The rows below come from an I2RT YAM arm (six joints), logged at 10 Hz.
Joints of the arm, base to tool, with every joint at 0 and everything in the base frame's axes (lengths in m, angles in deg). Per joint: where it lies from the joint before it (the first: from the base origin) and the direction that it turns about. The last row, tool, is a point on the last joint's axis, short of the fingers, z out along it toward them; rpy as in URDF.
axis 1: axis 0 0 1 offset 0 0 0.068
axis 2: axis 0 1 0 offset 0.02 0.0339 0.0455
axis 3: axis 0 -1 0 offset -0.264 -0.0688 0
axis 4: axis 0 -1 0 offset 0.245 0.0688 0.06
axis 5: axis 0 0 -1 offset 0.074 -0.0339 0.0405
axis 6: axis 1 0 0 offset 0.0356 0 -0.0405
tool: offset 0 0 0 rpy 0 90 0
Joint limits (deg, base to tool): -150..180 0..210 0..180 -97..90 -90..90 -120..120
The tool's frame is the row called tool.
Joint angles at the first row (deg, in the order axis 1, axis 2, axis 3, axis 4, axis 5, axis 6):
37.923, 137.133, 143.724, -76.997, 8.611, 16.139
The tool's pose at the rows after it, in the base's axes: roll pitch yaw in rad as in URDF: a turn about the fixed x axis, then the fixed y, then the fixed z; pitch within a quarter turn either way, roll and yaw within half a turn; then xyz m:
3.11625 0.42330 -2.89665 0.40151 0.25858 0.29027
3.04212 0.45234 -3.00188 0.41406 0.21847 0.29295
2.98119 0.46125 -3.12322 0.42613 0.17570 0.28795
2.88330 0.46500 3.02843 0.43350 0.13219 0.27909
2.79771 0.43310 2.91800 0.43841 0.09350 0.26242
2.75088 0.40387 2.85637 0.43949 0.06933 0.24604
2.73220 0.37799 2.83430 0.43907 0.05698 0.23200
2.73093 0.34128 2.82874 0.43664 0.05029 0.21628
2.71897 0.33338 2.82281 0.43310 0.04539 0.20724
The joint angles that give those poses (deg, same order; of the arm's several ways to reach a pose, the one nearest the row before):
33.258, 131.336, 135.794, -70.970, 6.389, 17.582
28.061, 126.151, 127.199, -64.734, 3.202, 17.995
22.459, 122.607, 120.037, -59.566, 0.668, 19.078
16.669, 118.982, 111.937, -52.948, -3.692, 20.620
11.376, 117.306, 105.516, -47.949, -8.376, 22.080
8.063, 116.684, 100.901, -44.350, -11.343, 22.800
6.352, 116.757, 97.969, -42.293, -13.078, 22.796
5.434, 117.147, 95.309, -41.174, -14.172, 22.666
4.762, 116.652, 92.506, -39.066, -15.114, 22.511

